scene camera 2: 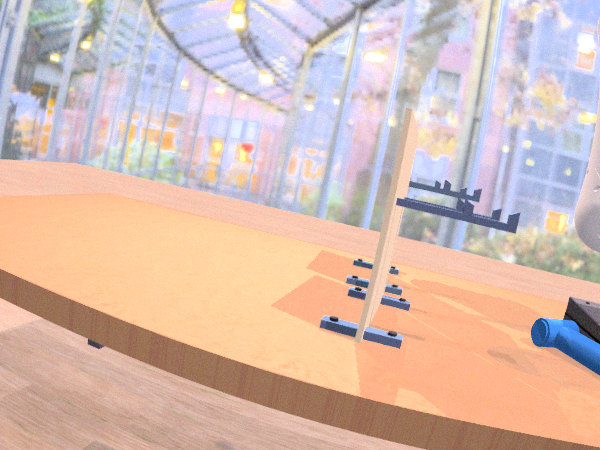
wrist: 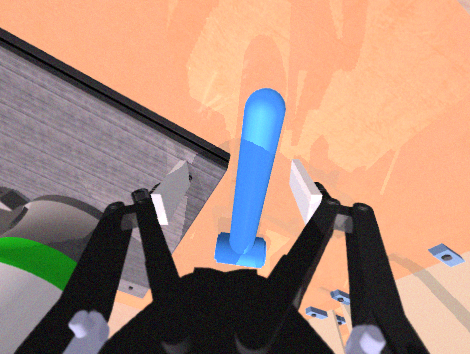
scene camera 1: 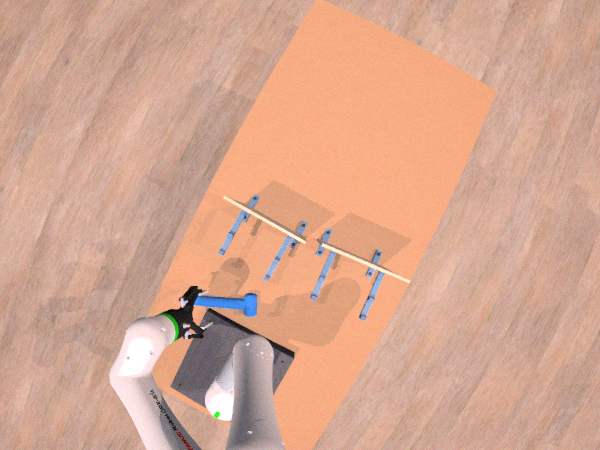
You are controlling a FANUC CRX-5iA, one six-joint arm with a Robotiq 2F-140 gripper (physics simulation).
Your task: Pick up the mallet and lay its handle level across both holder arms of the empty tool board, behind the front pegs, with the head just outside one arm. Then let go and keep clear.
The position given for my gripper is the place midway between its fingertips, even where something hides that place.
The table carries a blue mallet (scene camera 2: 564, 335). Also in view: my gripper (scene camera 1: 207, 307), a tool board (scene camera 2: 374, 296) and a tool board (scene camera 1: 373, 265).
The blue mallet shows as well in the wrist view (wrist: 264, 111) and in scene camera 1 (scene camera 1: 249, 304). My gripper also shows in the wrist view (wrist: 238, 172).
